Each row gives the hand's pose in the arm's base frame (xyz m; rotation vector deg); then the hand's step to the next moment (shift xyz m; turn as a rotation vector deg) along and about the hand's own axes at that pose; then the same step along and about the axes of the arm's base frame.
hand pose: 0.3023 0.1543 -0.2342 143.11 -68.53 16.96
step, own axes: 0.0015 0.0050 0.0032 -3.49 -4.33 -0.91
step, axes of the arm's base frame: -0.0029 -0.0052 -0.0013 1.19 5.35 -1.31
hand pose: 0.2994 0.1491 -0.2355 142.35 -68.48 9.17
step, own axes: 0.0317 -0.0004 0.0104 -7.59 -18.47 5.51
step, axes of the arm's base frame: 0.0197 -0.0269 -0.0014 9.14 13.91 -12.33
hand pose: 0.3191 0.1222 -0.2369 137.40 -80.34 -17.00
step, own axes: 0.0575 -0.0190 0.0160 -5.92 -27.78 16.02
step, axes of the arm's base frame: 0.0378 -0.0446 -0.0225 13.74 14.67 -25.68
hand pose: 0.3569 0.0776 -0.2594 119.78 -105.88 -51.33
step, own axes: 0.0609 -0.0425 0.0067 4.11 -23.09 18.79
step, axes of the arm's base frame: 0.0331 -0.0484 -0.0461 8.60 4.85 -28.38
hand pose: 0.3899 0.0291 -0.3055 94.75 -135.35 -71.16
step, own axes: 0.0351 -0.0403 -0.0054 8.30 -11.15 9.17
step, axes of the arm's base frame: 0.0185 -0.0364 -0.0349 1.30 -2.61 -16.40
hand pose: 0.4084 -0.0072 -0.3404 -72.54 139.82 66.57
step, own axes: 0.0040 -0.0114 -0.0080 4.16 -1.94 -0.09
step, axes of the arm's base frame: 0.0076 -0.0120 -0.0028 -1.15 -3.34 -2.93
